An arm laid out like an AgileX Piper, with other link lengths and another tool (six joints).
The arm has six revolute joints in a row. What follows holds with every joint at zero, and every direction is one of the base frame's. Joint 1 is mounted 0.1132 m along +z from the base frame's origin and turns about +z. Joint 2 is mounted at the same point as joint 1 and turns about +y. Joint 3 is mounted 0.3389 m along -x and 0.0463 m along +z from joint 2 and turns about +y. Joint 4 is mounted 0.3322 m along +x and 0.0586 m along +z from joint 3 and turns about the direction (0.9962, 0, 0.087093). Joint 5 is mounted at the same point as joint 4 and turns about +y. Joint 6 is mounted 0.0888 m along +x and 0.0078 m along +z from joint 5 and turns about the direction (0.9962, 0, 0.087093). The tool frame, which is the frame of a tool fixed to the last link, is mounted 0.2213 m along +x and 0.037 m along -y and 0.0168 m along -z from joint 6; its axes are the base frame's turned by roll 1.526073, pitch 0.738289 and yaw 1.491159 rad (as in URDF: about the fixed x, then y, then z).
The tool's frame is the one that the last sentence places.
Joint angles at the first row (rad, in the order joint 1, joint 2, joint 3, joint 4, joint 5, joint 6):
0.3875 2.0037 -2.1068 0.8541 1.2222 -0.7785
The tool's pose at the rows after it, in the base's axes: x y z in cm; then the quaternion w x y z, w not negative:
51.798 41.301 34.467 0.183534 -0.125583 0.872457 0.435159
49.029 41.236 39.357 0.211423 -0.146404 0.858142 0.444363
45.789 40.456 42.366 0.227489 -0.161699 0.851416 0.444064
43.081 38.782 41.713 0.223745 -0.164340 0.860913 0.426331
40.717 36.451 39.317 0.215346 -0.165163 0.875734 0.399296
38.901 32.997 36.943 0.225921 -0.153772 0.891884 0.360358
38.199 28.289 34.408 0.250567 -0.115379 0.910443 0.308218
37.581 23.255 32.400 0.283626 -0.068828 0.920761 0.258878
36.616 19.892 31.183 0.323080 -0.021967 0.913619 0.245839
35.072 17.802 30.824 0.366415 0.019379 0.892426 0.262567
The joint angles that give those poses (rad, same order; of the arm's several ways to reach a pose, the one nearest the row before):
0.3879 1.9176 -2.1069 0.8603 1.2301 -0.7785
0.4035 1.8341 -2.1016 0.8603 1.2350 -0.7785
0.4173 1.7386 -2.0527 0.8470 1.2419 -0.7785
0.4249 1.6444 -1.9429 0.8093 1.2472 -0.7785
0.4249 1.5486 -1.8011 0.7624 1.2478 -0.7937
0.4249 1.4303 -1.6440 0.6763 1.2141 -0.7896
0.4249 1.3096 -1.4904 0.5384 1.1470 -0.7251
0.4249 1.1866 -1.3427 0.3907 1.0694 -0.6322
0.4249 1.0548 -1.1821 0.3081 0.9544 -0.5466
0.4249 0.9064 -1.0214 0.2784 0.8263 -0.4749

